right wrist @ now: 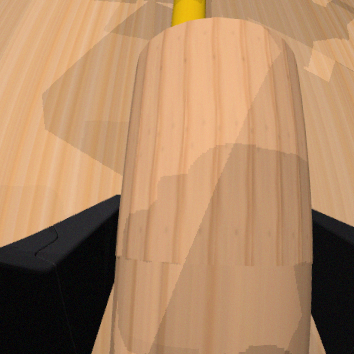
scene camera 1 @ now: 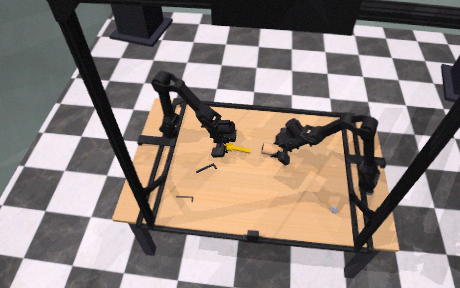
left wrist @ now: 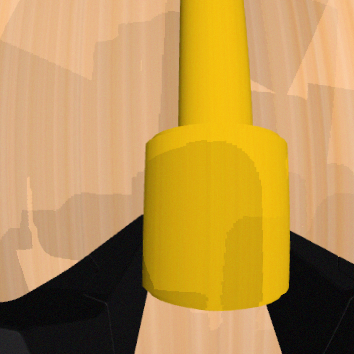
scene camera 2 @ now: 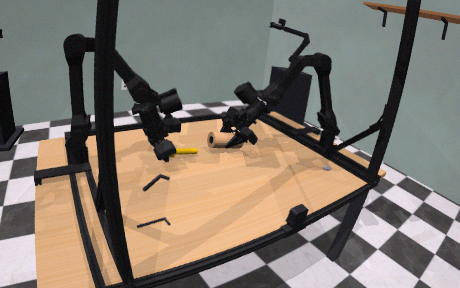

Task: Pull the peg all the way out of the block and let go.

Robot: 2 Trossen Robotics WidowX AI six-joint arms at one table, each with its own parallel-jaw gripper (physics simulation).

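Places are measured from the left arm's base along level axes (x ahead, y left, z up), in centimetres.
Pixels of known places: left gripper, fingertip midpoint: (scene camera 1: 227, 149) (left wrist: 202, 227) (scene camera 2: 165, 158); right gripper, fingertip midpoint: (right wrist: 207, 211) (scene camera 1: 271, 151) (scene camera 2: 221, 143); left arm's base at its link origin: (scene camera 1: 169, 134) (scene camera 2: 78, 161); right arm's base at its link origin: (scene camera 1: 366, 186) (scene camera 2: 326, 144).
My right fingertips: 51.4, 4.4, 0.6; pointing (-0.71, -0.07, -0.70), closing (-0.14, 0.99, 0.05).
Note:
Ahead of a thing's pixels: the offset from my right fingertips to its top centre, as dx, dy, dz. "spot": to the spot under its first point. Level surfaces: height alone.
The yellow peg {-16.0, -3.1, +2.4} (scene camera 1: 240, 149) (scene camera 2: 187, 151) (left wrist: 215, 65) (right wrist: 189, 11) is out of the block, its tip apart from the block's hole with a gap between them. My left gripper (scene camera 1: 224, 148) (scene camera 2: 168, 152) (left wrist: 202, 227) is shut on the peg's wide head, one finger on each side. The round wooden block {+1.7, +0.2, +4.9} (scene camera 1: 269, 148) (scene camera 2: 218, 140) (right wrist: 215, 125) lies sideways, its dark hole facing the peg. My right gripper (scene camera 1: 278, 151) (scene camera 2: 235, 140) (right wrist: 207, 211) is shut on the block. The block's far end is hidden by the right fingers in scene camera 1.
Two bent black brackets, one nearer the left gripper (scene camera 1: 206, 168) (scene camera 2: 156, 182) and one nearer the front {spot: -31.1, -34.8, -2.2} (scene camera 1: 185, 197) (scene camera 2: 154, 223), lie on the wooden table {dz -2.5} (scene camera 1: 280, 210) (scene camera 2: 200, 215). A small grey piece {+33.7, -21.6, -2.2} (scene camera 1: 334, 209) (scene camera 2: 326, 168) lies at the right. Black frame posts stand around the table.

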